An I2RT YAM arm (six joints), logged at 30 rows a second.
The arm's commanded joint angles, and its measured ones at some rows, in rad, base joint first. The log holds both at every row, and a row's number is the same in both.
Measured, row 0:
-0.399 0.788 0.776 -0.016 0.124 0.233
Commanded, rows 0 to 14:
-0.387 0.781 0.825 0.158 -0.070 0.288
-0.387 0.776 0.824 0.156 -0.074 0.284
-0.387 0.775 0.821 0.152 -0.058 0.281
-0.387 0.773 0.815 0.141 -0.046 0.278
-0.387 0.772 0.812 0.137 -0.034 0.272
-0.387 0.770 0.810 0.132 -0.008 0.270
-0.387 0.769 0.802 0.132 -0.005 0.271
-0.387 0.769 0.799 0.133 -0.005 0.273
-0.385 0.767 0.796 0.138 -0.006 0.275
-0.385 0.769 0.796 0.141 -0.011 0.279
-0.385 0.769 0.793 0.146 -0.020 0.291
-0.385 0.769 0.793 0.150 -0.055 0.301
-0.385 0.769 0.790 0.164 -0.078 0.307
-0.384 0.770 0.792 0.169 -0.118 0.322
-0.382 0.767 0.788 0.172 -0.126 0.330
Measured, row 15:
-0.399 0.794 0.775 0.011 -0.012 0.274
